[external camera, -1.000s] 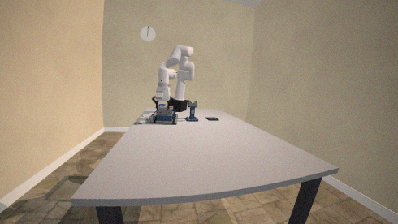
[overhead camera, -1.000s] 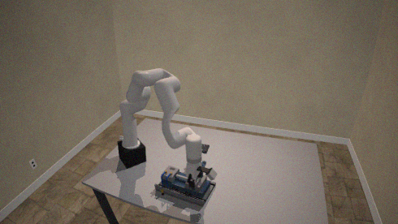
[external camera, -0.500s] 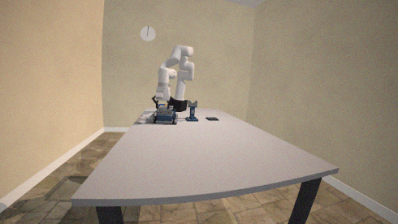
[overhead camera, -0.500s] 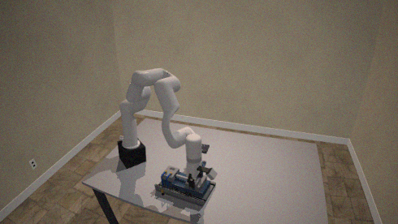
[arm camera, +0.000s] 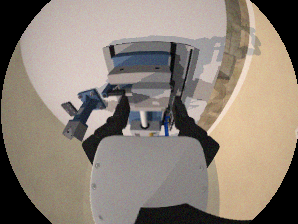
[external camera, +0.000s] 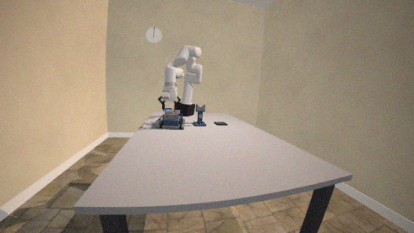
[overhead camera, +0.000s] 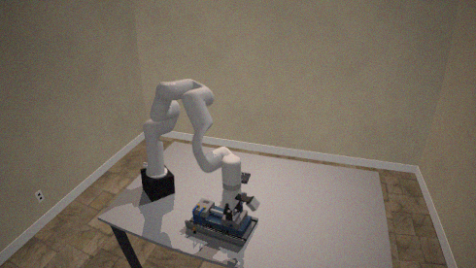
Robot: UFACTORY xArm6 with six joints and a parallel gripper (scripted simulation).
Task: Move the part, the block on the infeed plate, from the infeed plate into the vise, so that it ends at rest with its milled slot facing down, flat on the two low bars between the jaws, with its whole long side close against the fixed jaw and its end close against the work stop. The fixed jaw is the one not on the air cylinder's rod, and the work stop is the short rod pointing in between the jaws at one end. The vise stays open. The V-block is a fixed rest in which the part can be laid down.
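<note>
Right now the part is 40 mm below my hand. From my hand the other things lie so: vise (90 mm below, 70 mm behind, 30 mm to the left); dark infeed plate (430 mm to the left, 130 mm below, 70 mm behind).
</note>
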